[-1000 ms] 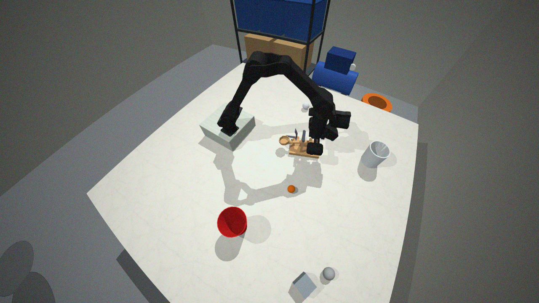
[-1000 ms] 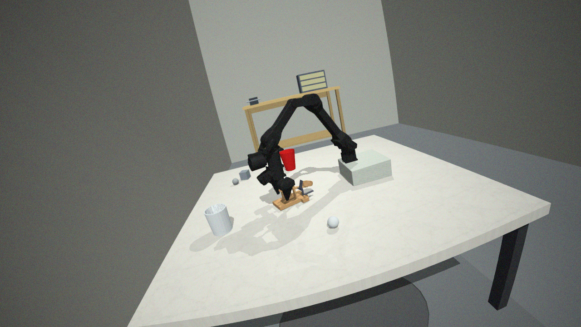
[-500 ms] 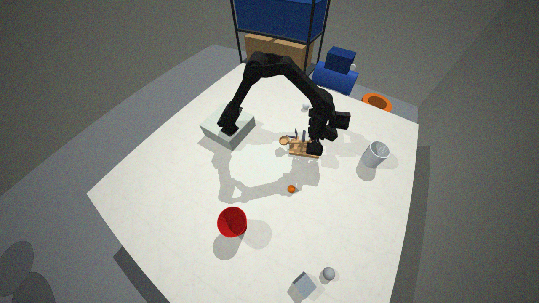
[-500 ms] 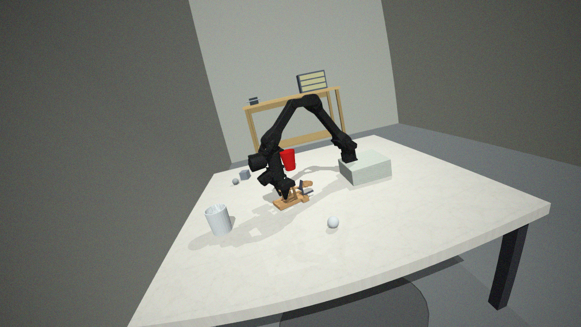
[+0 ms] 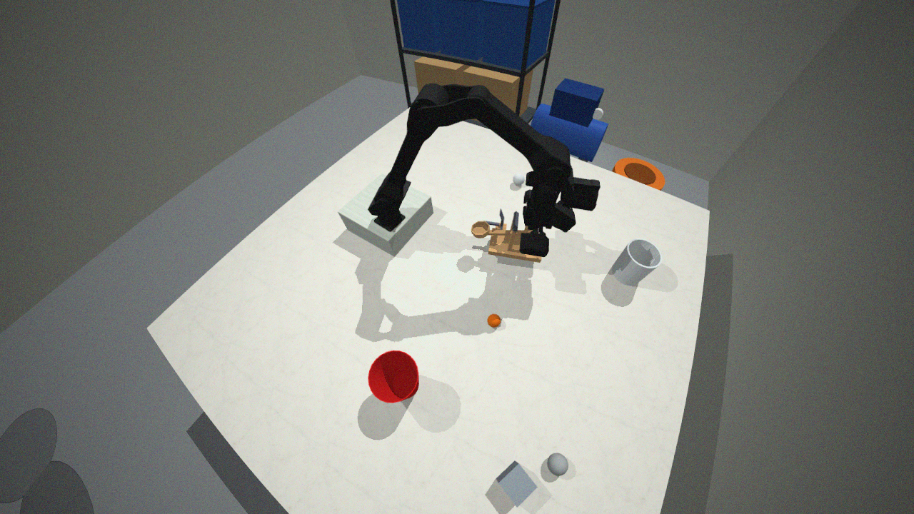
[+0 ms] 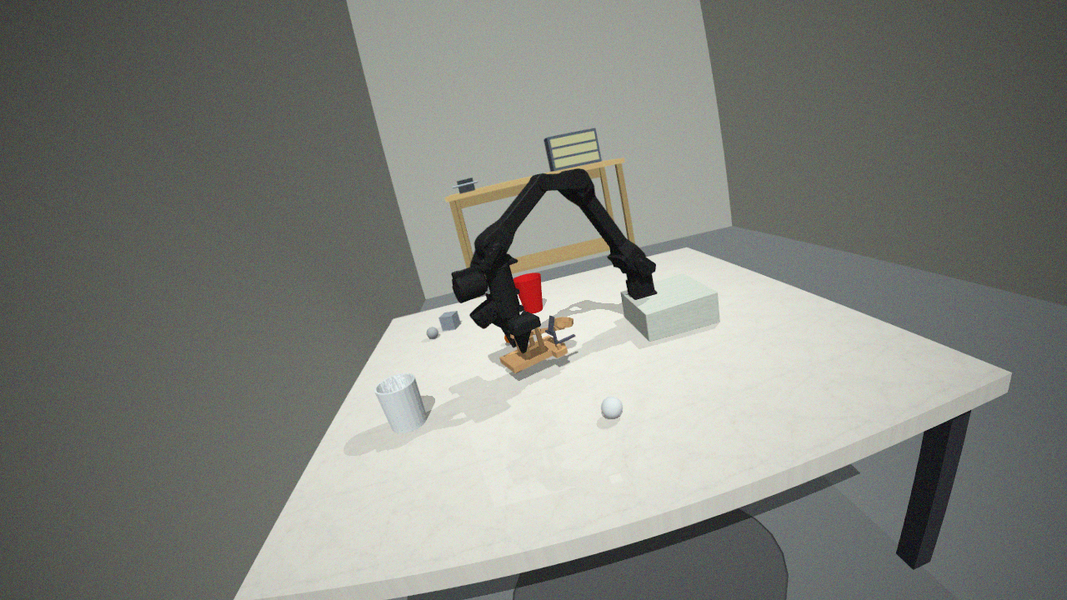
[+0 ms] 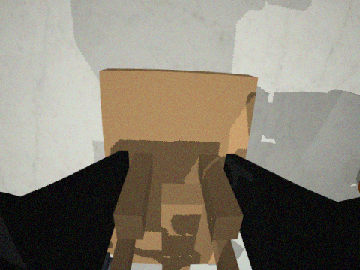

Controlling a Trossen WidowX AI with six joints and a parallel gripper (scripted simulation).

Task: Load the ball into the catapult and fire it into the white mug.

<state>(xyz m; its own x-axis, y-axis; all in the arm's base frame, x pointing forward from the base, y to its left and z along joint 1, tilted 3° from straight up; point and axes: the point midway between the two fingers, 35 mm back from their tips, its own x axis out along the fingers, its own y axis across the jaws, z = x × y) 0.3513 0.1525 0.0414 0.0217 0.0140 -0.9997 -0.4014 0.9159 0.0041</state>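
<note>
My gripper tip is now 6 cm past the catapult, 2 cm to the left of it and 2 cm below it. Also, from my gripper tip: white mug: 27 cm ahead, 11 cm to the left, 4 cm below; orange ball: 3 cm ahead, 22 cm to the right, 5 cm below; dark lever: 10 cm behind, 2 cm above.
</note>
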